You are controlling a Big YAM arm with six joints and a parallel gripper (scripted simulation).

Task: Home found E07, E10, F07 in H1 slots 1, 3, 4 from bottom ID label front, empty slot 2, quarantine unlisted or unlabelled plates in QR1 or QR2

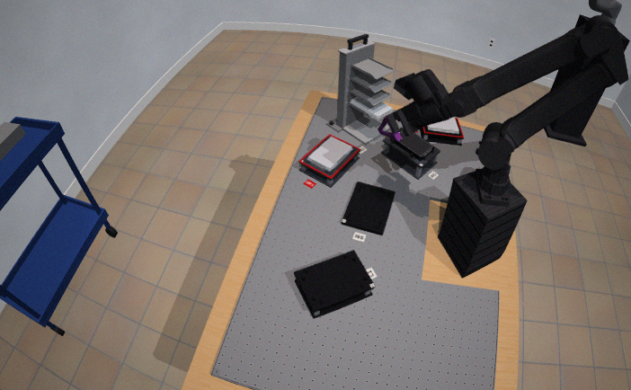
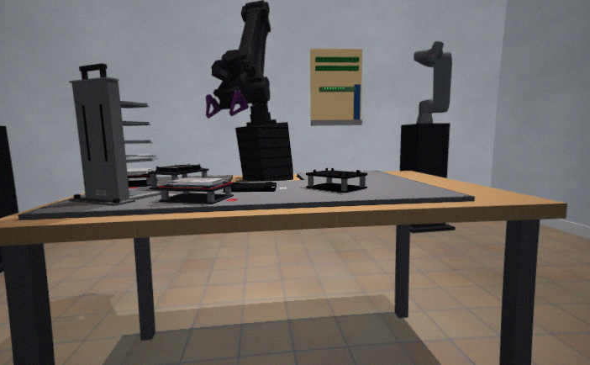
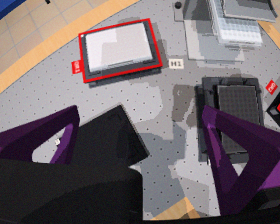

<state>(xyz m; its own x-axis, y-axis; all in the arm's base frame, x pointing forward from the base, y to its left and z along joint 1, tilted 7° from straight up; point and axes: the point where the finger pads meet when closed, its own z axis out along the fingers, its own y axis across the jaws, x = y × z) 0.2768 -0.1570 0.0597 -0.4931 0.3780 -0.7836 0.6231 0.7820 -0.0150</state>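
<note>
The dark plate lies 180 mm below my hand, 150 mm to the right of it and 90 mm behind it. From my hand the other things lie so: H1 deck label (250 mm below, 150 mm to the right, 80 mm ahead); then regrip nest (190 mm below, 150 mm to the right, 90 mm behind); then red-rimmed quarantine nest (210 mm below, 170 mm ahead, 70 mm to the right).
</note>
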